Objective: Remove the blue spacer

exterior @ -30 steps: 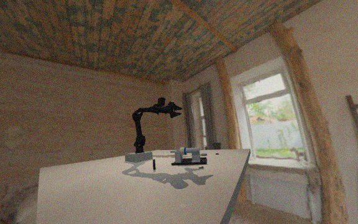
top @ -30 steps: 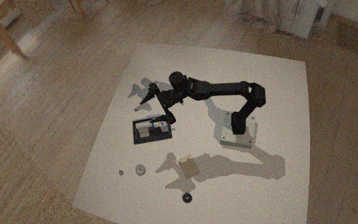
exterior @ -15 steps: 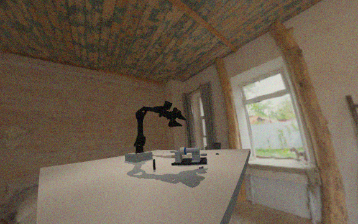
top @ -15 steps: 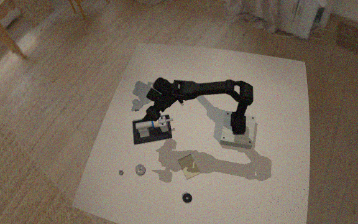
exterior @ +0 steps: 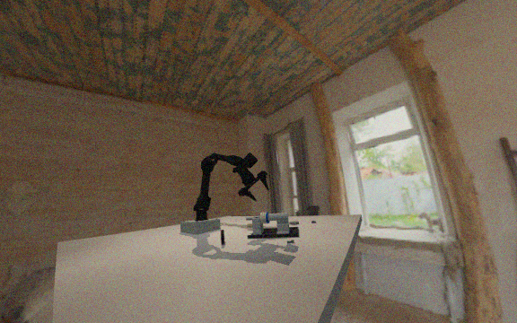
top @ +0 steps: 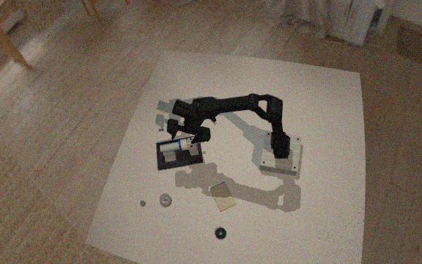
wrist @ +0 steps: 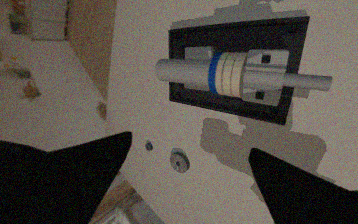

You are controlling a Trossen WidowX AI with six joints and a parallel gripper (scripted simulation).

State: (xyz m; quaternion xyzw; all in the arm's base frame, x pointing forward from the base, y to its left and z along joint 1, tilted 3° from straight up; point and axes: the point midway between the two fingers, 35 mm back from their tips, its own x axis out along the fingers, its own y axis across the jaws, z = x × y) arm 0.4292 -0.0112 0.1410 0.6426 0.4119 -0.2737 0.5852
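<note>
The blue spacer is 110 mm below my gripper tip, 40 mm to the right of it and 30 mm ahead of it. Round my gripper tip: tan card: 190 mm to the left, 190 mm below, 170 mm behind; then small screw: 190 mm below, 180 mm ahead, 170 mm to the right.
</note>
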